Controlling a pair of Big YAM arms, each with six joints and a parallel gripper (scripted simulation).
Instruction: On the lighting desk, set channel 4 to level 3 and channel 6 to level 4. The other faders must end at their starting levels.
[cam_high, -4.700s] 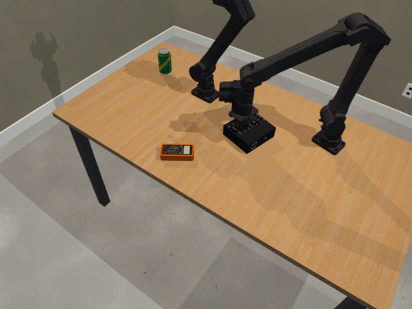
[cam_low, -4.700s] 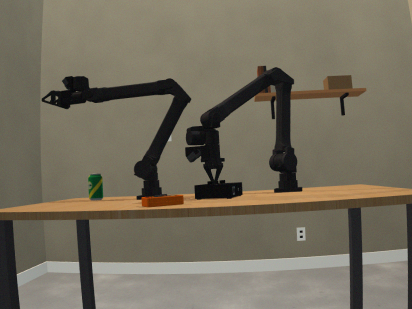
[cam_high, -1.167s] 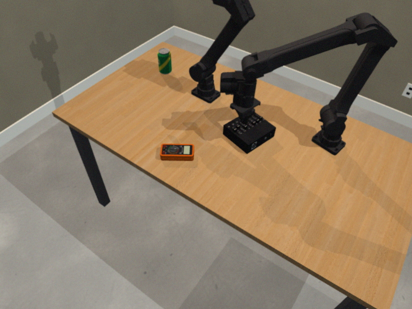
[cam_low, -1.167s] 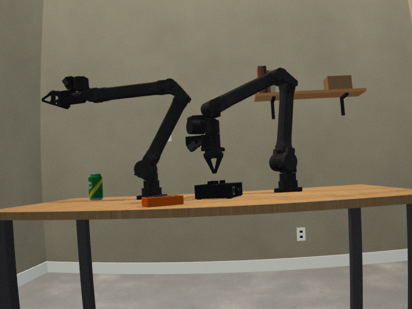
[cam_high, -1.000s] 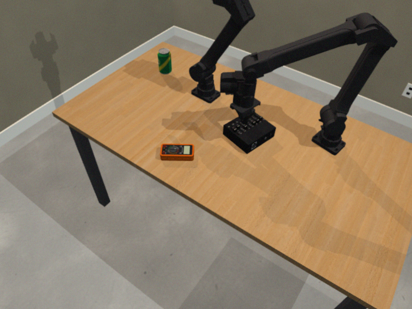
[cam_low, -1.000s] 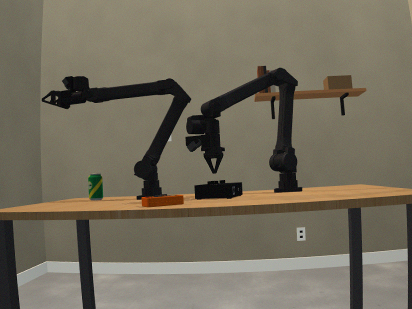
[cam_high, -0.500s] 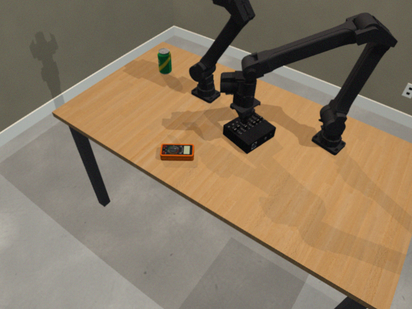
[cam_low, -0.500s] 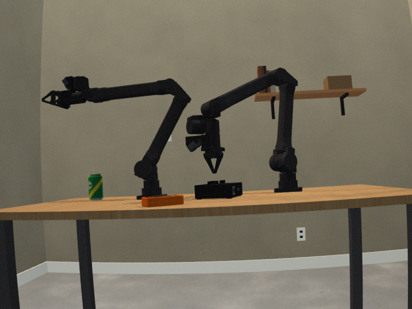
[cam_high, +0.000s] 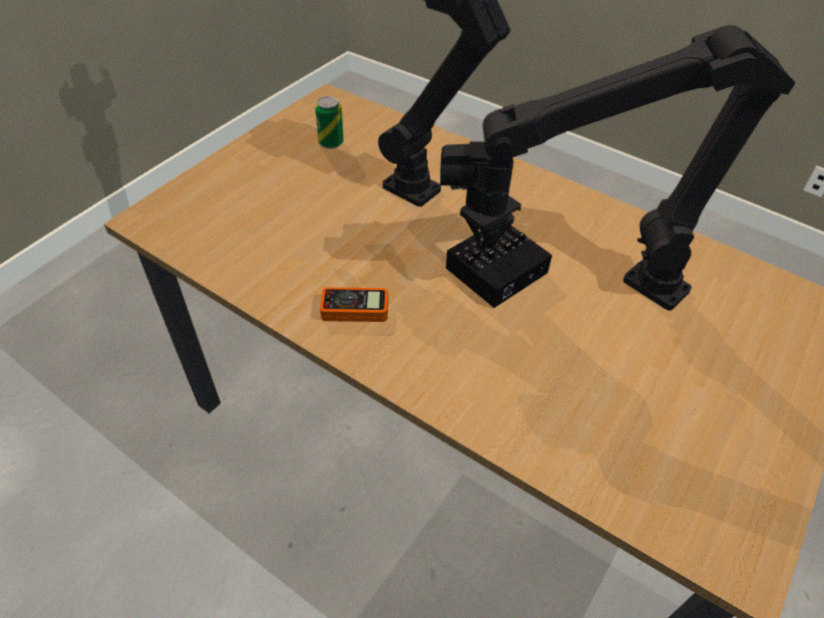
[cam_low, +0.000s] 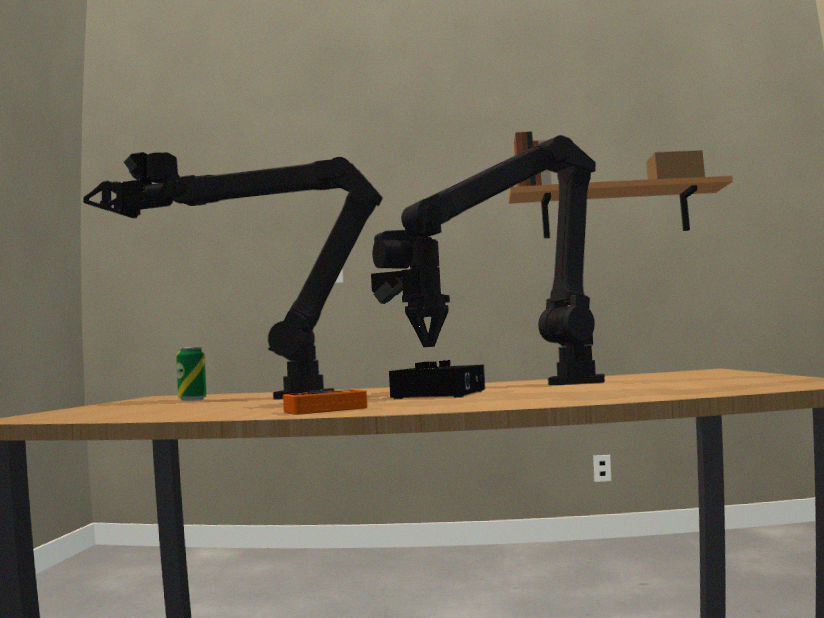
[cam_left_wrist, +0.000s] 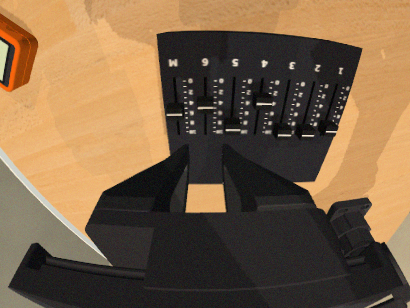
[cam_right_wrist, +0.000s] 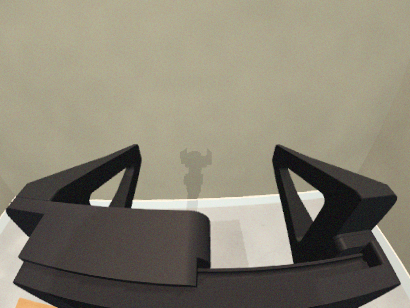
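My left gripper is now 10 mm past the channel 6 fader cap, 20 mm to the left of it and 40 mm above it. Also, from my left hand: M fader cap 20 mm ahead, 20 mm to the right, 40 mm below; then channel 4 fader cap 50 mm behind, 10 mm to the right, 40 mm below; then channel 5 fader cap 20 mm behind, 10 mm to the left, 40 mm below.
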